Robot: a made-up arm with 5 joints. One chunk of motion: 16 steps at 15 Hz.
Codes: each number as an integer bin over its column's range. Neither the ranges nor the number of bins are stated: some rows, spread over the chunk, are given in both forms.
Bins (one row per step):
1: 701 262 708 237 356 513
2: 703 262 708 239 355 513
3: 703 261 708 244 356 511
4: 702 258 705 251 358 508
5: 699 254 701 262 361 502
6: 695 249 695 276 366 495
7: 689 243 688 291 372 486
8: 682 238 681 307 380 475
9: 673 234 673 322 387 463
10: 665 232 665 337 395 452
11: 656 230 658 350 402 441
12: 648 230 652 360 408 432
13: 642 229 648 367 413 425
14: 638 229 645 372 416 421
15: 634 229 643 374 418 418
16: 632 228 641 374 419 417
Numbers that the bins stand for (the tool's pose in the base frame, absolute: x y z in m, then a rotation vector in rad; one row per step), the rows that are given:
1: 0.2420 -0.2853 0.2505 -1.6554 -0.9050 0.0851
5: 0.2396 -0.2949 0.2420 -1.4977 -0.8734 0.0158
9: 0.2084 -0.3189 0.2084 -1.1194 -0.7095 -0.2302
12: 0.1784 -0.3237 0.1832 -0.8797 -0.5770 -0.4257
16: 0.1592 -0.3261 0.1700 -0.7914 -0.5077 -0.5203
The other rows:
2: 0.2444 -0.2853 0.2505 -1.6428 -0.9113 0.0851
3: 0.2444 -0.2865 0.2505 -1.6113 -0.9050 0.0725
4: 0.2432 -0.2901 0.2468 -1.5671 -0.8923 0.0536
6: 0.2348 -0.3009 0.2348 -1.4095 -0.8419 -0.0284
7: 0.2276 -0.3081 0.2264 -1.3149 -0.8041 -0.0851
8: 0.2192 -0.3141 0.2180 -1.2140 -0.7536 -0.1545
10: 0.1988 -0.3213 0.1988 -1.0248 -0.6590 -0.2995
11: 0.1880 -0.3237 0.1904 -0.9428 -0.6149 -0.3689
13: 0.1712 -0.3249 0.1784 -0.8356 -0.5455 -0.4698
14: 0.1664 -0.3249 0.1748 -0.8041 -0.5266 -0.4950
15: 0.1616 -0.3249 0.1724 -0.7914 -0.5140 -0.5140

